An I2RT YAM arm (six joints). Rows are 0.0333 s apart.
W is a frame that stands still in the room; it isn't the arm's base.
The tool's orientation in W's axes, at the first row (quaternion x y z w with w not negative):
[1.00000, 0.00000, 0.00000, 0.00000]
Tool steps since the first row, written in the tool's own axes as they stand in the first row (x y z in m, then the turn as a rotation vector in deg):
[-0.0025, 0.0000, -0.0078, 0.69, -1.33, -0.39]
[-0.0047, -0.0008, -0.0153, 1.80, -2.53, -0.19]
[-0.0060, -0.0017, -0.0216, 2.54, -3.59, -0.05]
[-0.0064, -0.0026, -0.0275, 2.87, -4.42, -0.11]
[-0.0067, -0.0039, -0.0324, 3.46, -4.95, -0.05]
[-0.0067, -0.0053, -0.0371, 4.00, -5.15, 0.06]
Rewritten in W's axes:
[-0.0025, 0.0000, 0.0078, 0.69, 1.33, 0.39]
[-0.0047, 0.0008, 0.0153, 1.80, 2.53, 0.19]
[-0.0060, 0.0017, 0.0216, 2.54, 3.59, 0.05]
[-0.0064, 0.0026, 0.0275, 2.87, 4.42, 0.11]
[-0.0067, 0.0039, 0.0324, 3.46, 4.95, 0.05]
[-0.0067, 0.0053, 0.0371, 4.00, 5.15, -0.06]

